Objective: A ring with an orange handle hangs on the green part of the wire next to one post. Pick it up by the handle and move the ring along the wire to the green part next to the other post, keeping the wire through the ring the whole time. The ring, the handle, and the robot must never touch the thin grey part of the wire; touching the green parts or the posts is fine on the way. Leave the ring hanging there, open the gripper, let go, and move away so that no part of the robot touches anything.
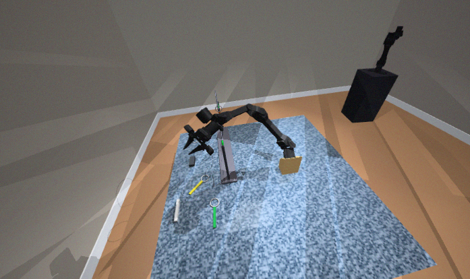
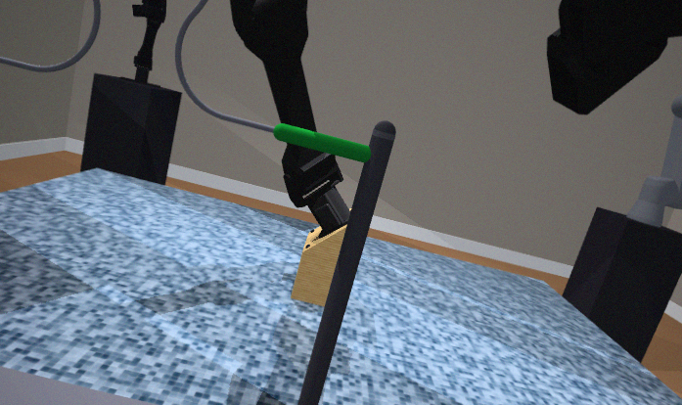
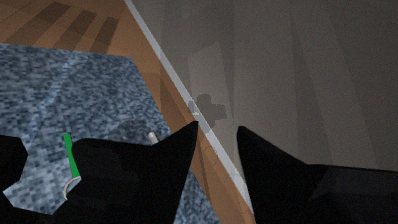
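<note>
The ring with orange handle is 63 cm to the right of my gripper tip, 17 cm below it and 9 cm behind it. Also, from my gripper tip: green-handled ring 40 cm below, 10 cm to the left, 8 cm behind; white bar 39 cm below, 15 cm ahead, 10 cm to the left; yellow-handled ring 40 cm below, 9 cm to the right, 4 cm ahead.
</note>
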